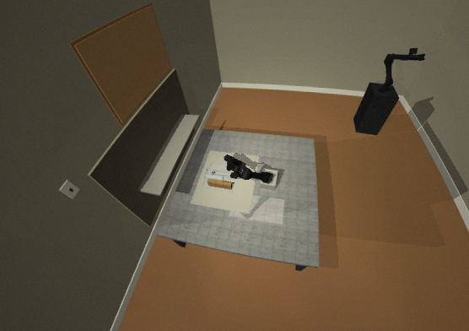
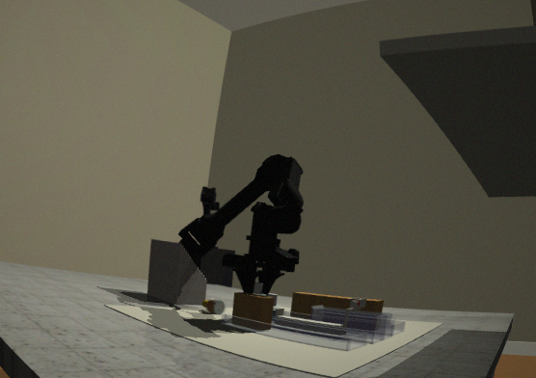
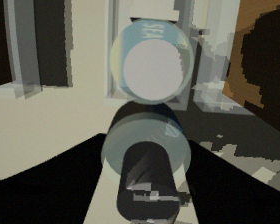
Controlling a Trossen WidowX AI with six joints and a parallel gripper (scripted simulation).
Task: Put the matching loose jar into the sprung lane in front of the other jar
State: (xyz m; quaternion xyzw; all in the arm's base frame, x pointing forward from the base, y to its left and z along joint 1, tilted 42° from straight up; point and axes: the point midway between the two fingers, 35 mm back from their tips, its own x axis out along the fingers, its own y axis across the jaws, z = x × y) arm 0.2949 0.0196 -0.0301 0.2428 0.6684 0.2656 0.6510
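My gripper tip is now 9 cm short of the cream mat, 5 cm above it and 3 cm to the right of it. Also, from my gripper tip: clear pusher lane unit (19 cm ahead, 3 cm to the left, 3 cm below); then wall shelf (54 cm ahead, 32 cm above, 6 cm to the left).
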